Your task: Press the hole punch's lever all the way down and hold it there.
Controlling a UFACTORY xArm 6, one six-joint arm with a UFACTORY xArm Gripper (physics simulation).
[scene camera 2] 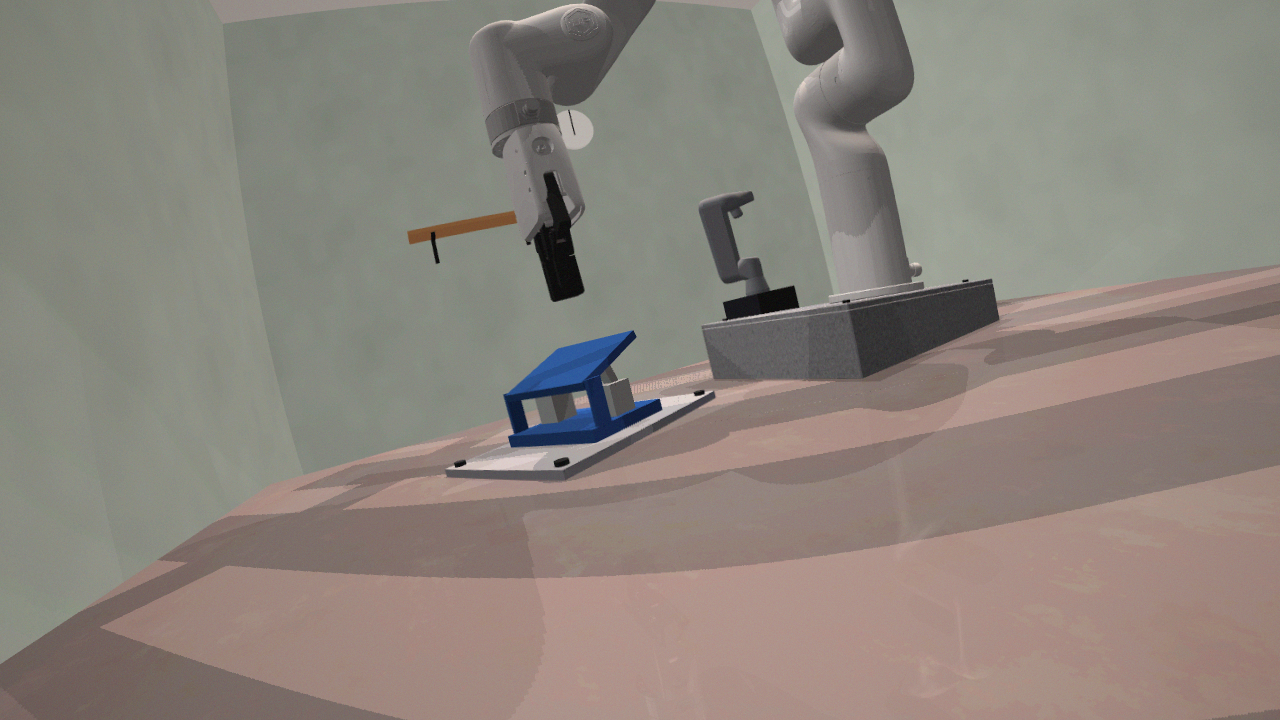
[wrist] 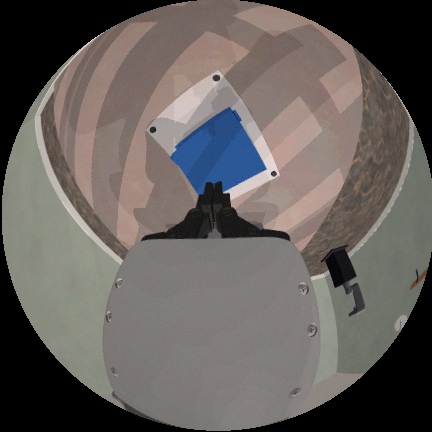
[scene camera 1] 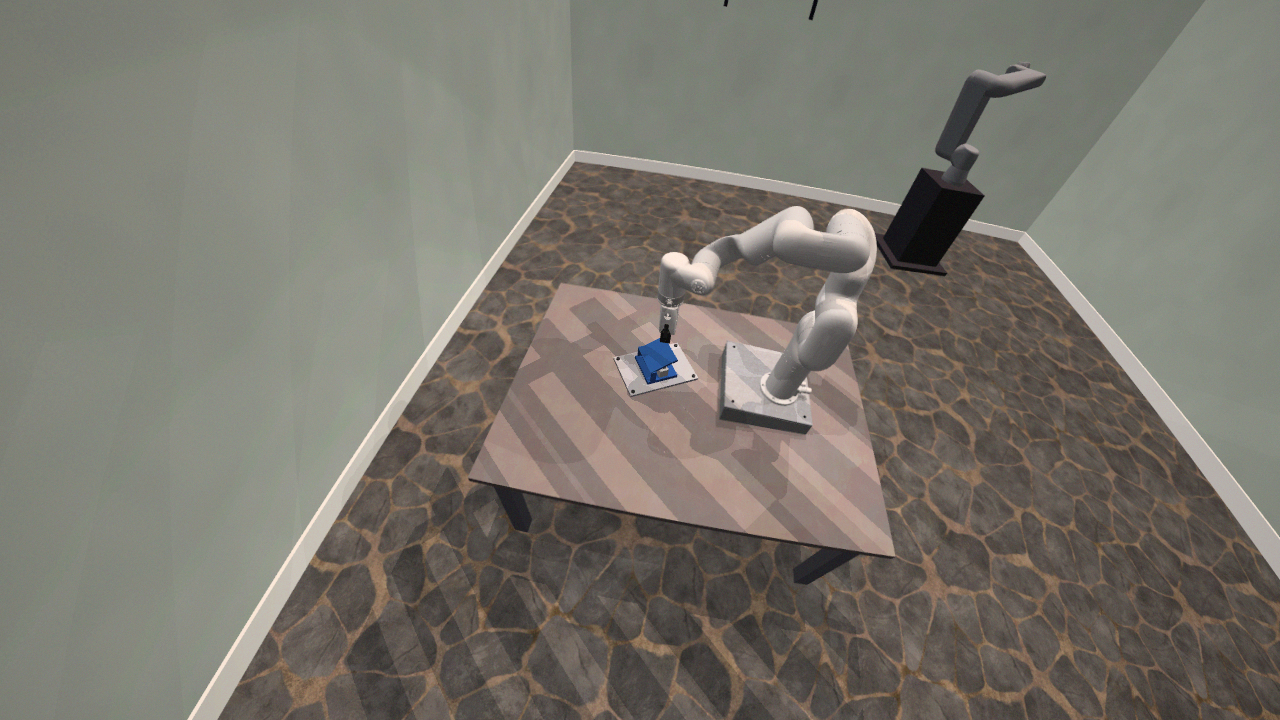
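The blue hole punch is fixed on a white plate with dark screws at its corners. Its broad blue lever is tilted up, with its raised edge towards the right in the second scene view and a gap to the blue base below. My gripper is shut and empty. It points down above the lever, with a visible gap between fingertips and lever in the second scene view. In the wrist view the fingertips overlap the lever's near edge.
The table carries the punch and the grey base block of my arm, which stands to the right of the punch. A second grey arm on a black pedestal stands beyond the table.
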